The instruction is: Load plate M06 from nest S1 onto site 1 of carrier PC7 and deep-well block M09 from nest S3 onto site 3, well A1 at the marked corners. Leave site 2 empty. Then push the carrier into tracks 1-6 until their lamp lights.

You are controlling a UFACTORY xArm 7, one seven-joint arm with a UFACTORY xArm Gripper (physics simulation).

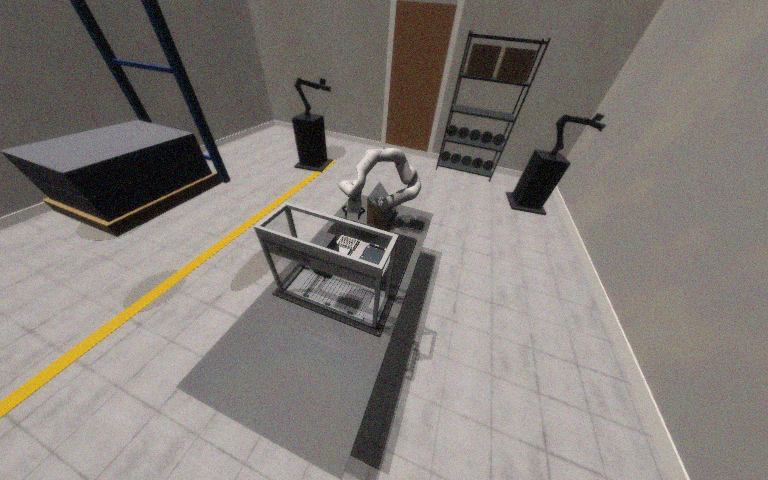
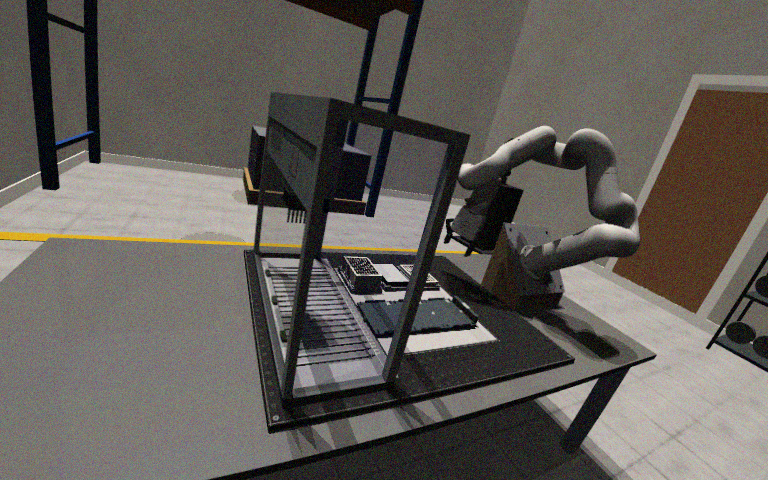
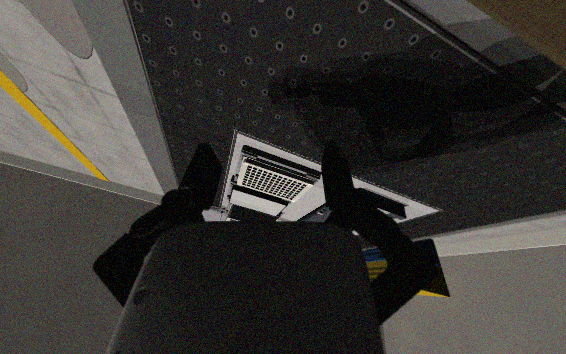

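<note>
My gripper [image 1: 352, 210] [image 2: 458, 241] [image 3: 269, 154] is open and empty, pointing down above the dark board on the robot's side of the nests. A white gridded plate [image 2: 425, 275] [image 3: 274, 183] lies in the nest nearest the arm. A flat pale plate [image 2: 391, 273] [image 3: 257, 202] lies in the middle nest. A tall deep-well block [image 2: 362, 275] stands in the far nest. The labels are too small to read. The dark carrier [image 1: 372, 252] [image 2: 430, 318] lies beside the nests, outside the track deck [image 2: 339, 335]; no plate shows on it. The lamp's state cannot be told.
A tall grey frame [image 1: 324, 243] [image 2: 427, 254] stands over the tracks, its posts near the carrier. The arm's wooden base [image 2: 499, 268] stands behind the nests. The perforated dark board [image 2: 509, 353] [image 3: 225, 85] carries nests and deck. A shelf rack [image 1: 463, 75] stands far behind.
</note>
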